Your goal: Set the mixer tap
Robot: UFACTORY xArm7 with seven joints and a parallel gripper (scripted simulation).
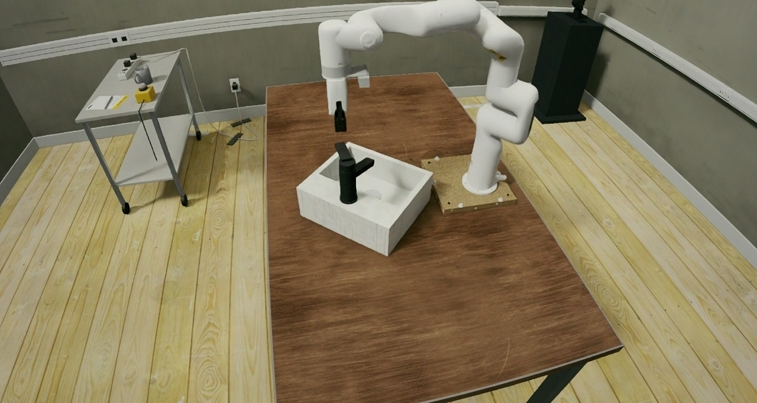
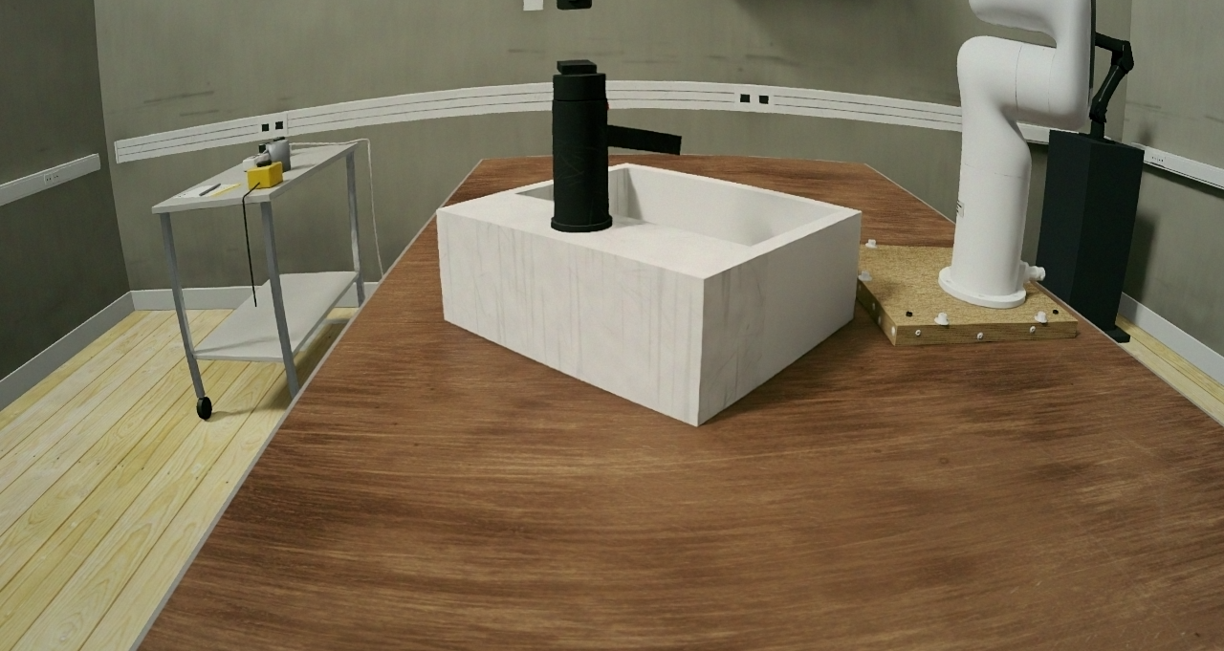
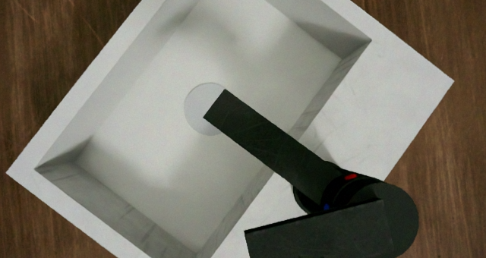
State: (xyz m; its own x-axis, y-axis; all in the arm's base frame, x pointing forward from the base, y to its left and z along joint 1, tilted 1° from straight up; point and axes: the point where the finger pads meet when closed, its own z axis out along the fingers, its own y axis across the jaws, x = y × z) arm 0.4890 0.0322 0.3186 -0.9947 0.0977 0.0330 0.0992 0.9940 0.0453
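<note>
Right now my hand is 8 cm above the lever and 2 cm to the right of it. Round my hand: black mixer tap (12 cm below, 4 cm to the left, 2 cm behind); white sink block (31 cm below, 9 cm behind, 3 cm to the right).
</note>
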